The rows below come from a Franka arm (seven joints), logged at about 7 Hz.
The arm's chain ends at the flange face. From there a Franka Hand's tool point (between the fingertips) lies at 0.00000 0.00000 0.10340 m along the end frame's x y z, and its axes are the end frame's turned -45 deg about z.
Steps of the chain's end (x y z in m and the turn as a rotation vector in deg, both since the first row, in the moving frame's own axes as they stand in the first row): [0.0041, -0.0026, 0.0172, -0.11, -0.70, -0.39]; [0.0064, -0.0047, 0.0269, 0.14, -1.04, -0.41]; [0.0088, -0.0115, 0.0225, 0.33, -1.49, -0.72]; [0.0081, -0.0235, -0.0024, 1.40, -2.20, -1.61]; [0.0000, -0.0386, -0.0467, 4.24, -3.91, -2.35]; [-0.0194, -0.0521, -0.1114, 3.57, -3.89, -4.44]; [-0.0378, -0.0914, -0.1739, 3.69, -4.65, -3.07]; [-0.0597, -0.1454, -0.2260, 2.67, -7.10, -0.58]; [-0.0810, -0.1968, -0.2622, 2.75, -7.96, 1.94]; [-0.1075, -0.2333, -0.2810, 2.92, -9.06, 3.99]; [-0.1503, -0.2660, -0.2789, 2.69, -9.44, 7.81]
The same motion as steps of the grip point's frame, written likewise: [0.0037, 0.0003, 0.0172, 0.42, -0.57, -0.39]; [0.0067, -0.0003, 0.0269, 0.83, -0.64, -0.41]; [0.0129, -0.0042, 0.0225, 1.29, -0.82, -0.72]; [0.0213, -0.0155, -0.0025, 2.55, -0.57, -1.61]; [0.0275, -0.0377, -0.0472, 5.76, 0.23, -2.35]; [0.0223, -0.0600, -0.1118, 5.28, -0.23, -4.44]; [0.0364, -0.1019, -0.1745, 5.90, -0.68, -3.07]; [0.0549, -0.1574, -0.2269, 6.91, -3.13, -0.58]; [0.0755, -0.2102, -0.2633, 7.57, -3.68, 1.94]; [0.0817, -0.2565, -0.2824, 8.47, -4.34, 3.99]; [0.0743, -0.3103, -0.2804, 8.58, -4.77, 7.81]
